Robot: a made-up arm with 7 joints.
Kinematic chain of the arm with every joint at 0, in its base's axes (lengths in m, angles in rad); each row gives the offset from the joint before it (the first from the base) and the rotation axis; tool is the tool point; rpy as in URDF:
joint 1: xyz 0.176 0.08 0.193 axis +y
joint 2: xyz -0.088 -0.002 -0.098 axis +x
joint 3: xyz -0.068 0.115 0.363 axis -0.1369 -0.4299 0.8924
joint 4: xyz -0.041 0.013 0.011 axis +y
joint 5: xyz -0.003 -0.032 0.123 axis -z
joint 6: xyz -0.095 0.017 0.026 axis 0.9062 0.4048 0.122
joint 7: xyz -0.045 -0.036 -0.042 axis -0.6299 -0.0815 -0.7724
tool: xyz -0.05 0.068 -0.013 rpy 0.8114 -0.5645 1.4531
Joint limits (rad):
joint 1: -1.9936..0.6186
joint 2: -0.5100..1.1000
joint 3: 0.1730..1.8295
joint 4: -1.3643..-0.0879
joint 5: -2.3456..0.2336
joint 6: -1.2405..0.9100
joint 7: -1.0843..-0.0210
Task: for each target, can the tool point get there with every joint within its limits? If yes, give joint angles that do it. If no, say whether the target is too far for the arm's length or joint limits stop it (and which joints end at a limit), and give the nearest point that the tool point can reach.
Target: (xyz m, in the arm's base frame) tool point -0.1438 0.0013 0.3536
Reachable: yes | joints -0.8599 -0.1869 1.2020 -0.5550 -1.1317 -0.1128 -0.6537
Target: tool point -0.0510 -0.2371 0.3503
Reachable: yes | joints -0.2533 0.3523 0.7204 -1.1190 -1.5090 0.6162 -0.5419
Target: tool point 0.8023 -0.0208 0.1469
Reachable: no: joint limits stop it (at a limit: joint 1, joint 3, joint 4, joint 7) | nearest point 0.4198 -0.0096 0.3601 | short by 0.438 m
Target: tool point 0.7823 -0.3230 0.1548
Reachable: no: joint limits stop it (at a limit: joint 1, joint 2, joint 6) | nearest point 0.3897 -0.2593 0.0557 | short by 0.410 m
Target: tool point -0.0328 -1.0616 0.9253
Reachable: no: too far | nearest point 0.0890 -0.4499 0.4983 | short by 0.756 m
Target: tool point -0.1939 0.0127 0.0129
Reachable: yes | joints -1.6708 -0.0224 0.4267 -0.6882 -2.0665 -0.4601 -0.1504
